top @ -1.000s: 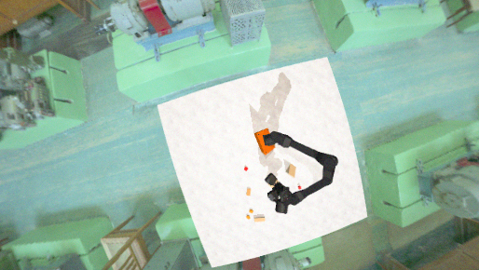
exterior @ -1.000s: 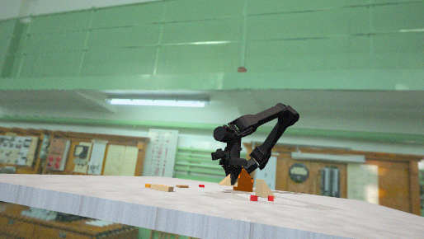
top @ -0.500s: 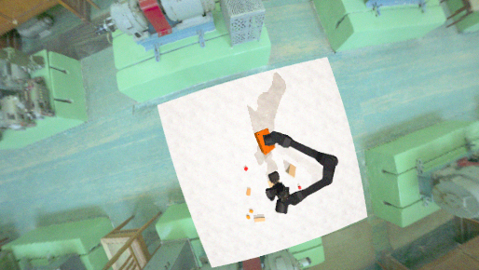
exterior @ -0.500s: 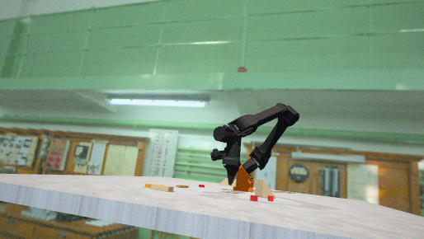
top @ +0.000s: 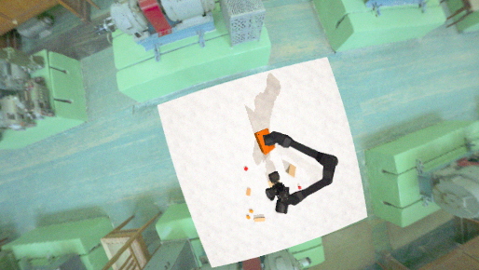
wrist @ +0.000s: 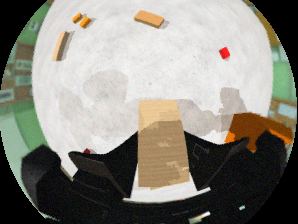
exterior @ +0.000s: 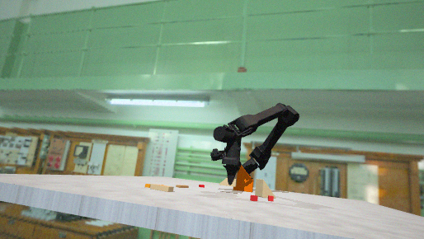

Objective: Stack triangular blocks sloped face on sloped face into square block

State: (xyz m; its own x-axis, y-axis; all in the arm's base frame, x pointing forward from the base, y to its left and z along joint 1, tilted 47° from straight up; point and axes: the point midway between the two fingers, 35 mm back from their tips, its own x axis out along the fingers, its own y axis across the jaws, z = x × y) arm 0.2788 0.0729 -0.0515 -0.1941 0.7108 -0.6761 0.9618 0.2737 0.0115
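Now: the tan triangular block 10 mm to the left of my gripper tip and 10 mm above it.
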